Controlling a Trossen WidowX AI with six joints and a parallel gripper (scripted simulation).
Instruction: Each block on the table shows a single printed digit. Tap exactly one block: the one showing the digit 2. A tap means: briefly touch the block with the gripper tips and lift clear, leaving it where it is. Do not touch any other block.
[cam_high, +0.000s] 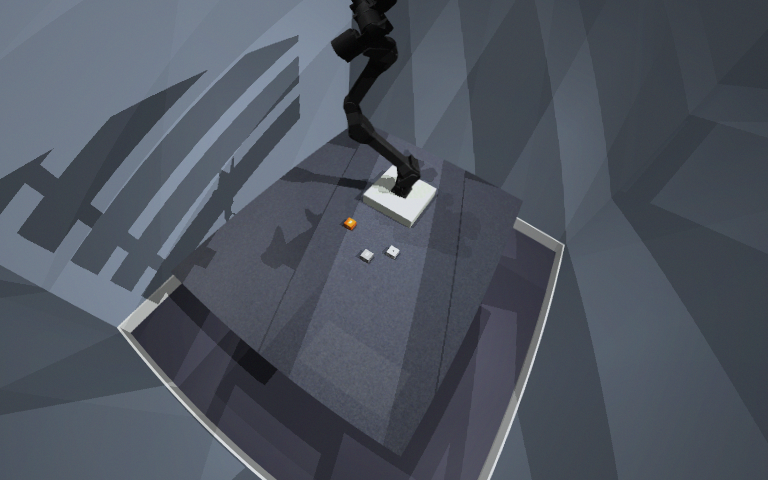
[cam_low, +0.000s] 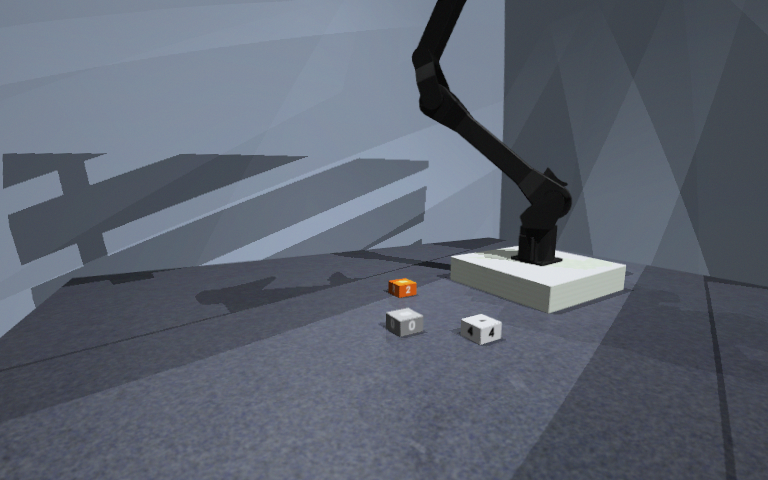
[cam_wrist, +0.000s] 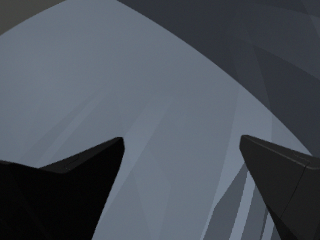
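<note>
The orange block lies 670 mm below my gripper tip, 250 mm ahead of it and 170 mm to the left of it. Also, from my gripper tip: white block 670 mm below, 360 mm to the left, 270 mm ahead; then grey block 670 mm below, 330 mm ahead, 290 mm to the left.
</note>
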